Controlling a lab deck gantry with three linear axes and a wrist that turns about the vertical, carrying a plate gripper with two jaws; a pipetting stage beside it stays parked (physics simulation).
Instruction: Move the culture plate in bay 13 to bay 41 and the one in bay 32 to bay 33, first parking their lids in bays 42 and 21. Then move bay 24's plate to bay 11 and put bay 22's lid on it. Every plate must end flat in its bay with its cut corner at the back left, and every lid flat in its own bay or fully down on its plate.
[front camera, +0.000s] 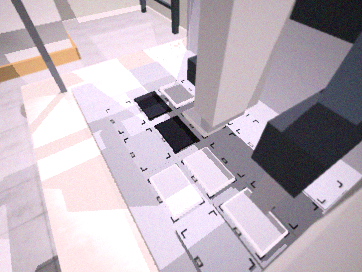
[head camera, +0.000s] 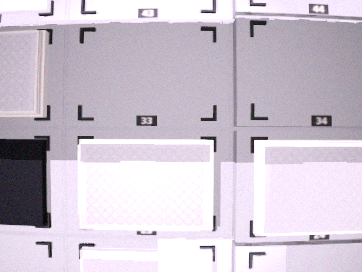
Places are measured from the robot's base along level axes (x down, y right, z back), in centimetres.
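Where they show: gripper, between the fingertips: (front camera: 275, 192); robot's base, origin of its link: (front camera: 106, 110).
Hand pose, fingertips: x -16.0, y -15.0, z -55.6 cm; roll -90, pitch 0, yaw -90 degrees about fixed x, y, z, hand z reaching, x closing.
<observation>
Things, the pixels of their top centre, and the offset from my fingertips. "pt": a spot on its surface instead.
- Bay 24's white plate, centre of its top: (head camera: 329, 189) (front camera: 254, 217) dx +13.2, dy +0.0, dz +0.0 cm
- Bay 13's white plate, centre of its top: (front camera: 175, 187) dx +14.6, dy +10.7, dz +16.4 cm
- Bay 32's pale piece, a spot on its surface: (head camera: 19, 72) pt dx +14.6, dy -10.6, dz +28.5 cm
- dark lid, centre of its top: (front camera: 176, 131) dx +15.2, dy +0.0, dz +32.8 cm
- dark piece, centre of its top: (front camera: 152, 103) dx +15.2, dy +0.0, dz +49.2 cm
- pale plate, centre of its top: (front camera: 177, 92) dx +14.6, dy -10.7, dz +49.2 cm
My gripper (front camera: 286, 186) is raised over bay 24, open with nothing seen held; its fingers hardly show. Bay 24's white plate (front camera: 253, 222) (head camera: 312, 195) lies on the deck below it. Bay 13's white plate (front camera: 176, 192) (head camera: 120, 265) lies in its bay, partly cut off in the head view. Bay 32's pale piece (front camera: 206, 134) (head camera: 19, 72) shows layered edges and is mostly behind the column in the front view. A dark lid (front camera: 176, 134) (head camera: 21, 192) lies in bay 22. Another dark piece (front camera: 152, 105) lies in bay 21. Bay 33 holds nothing. Bays 41 and 42 are hidden.
A white plate (front camera: 207, 171) (head camera: 146, 187) with wells lies in bay 23, between bays 13 and 33. A pale plate (front camera: 177, 94) lies in bay 31. The large pale column (front camera: 240, 55) stands over the back left of the deck and hides bays behind it.
</observation>
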